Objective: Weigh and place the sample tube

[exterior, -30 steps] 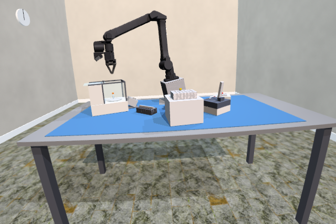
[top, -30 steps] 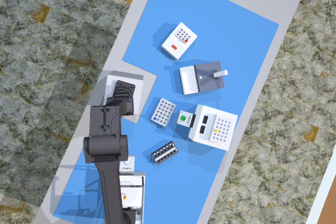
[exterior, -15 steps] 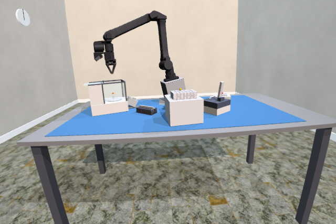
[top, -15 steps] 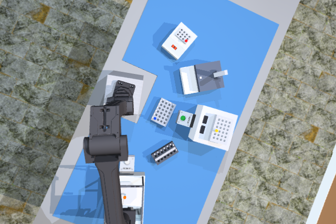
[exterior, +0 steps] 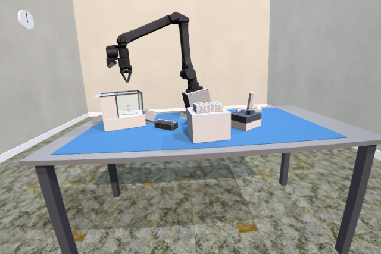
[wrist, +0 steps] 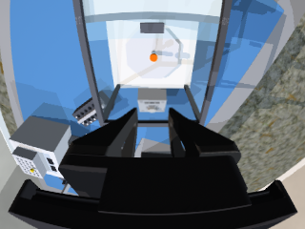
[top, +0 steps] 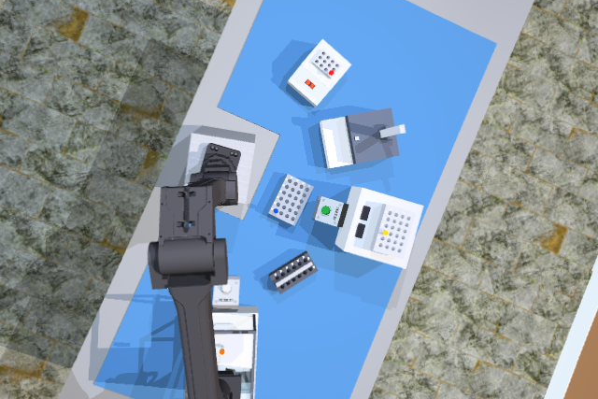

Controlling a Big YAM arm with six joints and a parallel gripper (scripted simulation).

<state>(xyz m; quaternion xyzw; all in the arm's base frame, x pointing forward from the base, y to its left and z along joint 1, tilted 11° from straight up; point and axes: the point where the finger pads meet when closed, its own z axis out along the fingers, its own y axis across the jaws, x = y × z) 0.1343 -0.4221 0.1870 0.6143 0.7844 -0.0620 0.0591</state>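
Right now the balance door is 9 cm to the right of my hand, 7 cm below it and 2 cm ahead of it. Round my hand: tube rack RK: 42 cm to the left, 26 cm below, 8 cm ahead; white key: 21 cm below, 14 cm to the left, 3 cm behind; black magnet block: 26 cm below, 22 cm to the left, 14 cm ahead.
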